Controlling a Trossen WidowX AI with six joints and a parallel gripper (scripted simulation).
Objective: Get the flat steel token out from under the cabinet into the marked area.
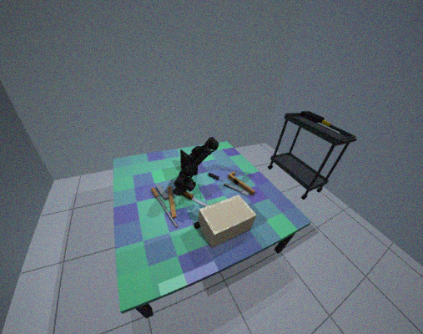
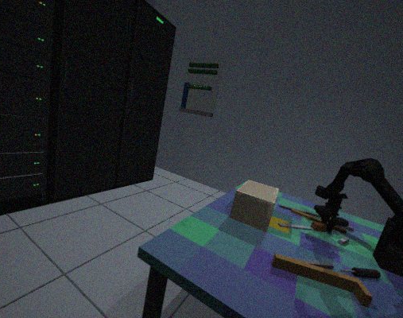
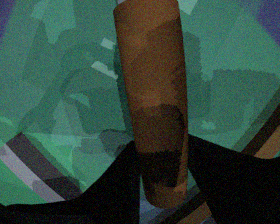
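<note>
My gripper tip is 3 cm short of the wooden stick and 11 cm to the left of it. Also, from my gripper tip: yellow marked patch (23 cm ahead, 15 cm to the left, 1 cm below); then flat grey bar (8 cm behind, 15 cm to the right); then short grey piece (8 cm behind, 7 cm to the left).
</note>
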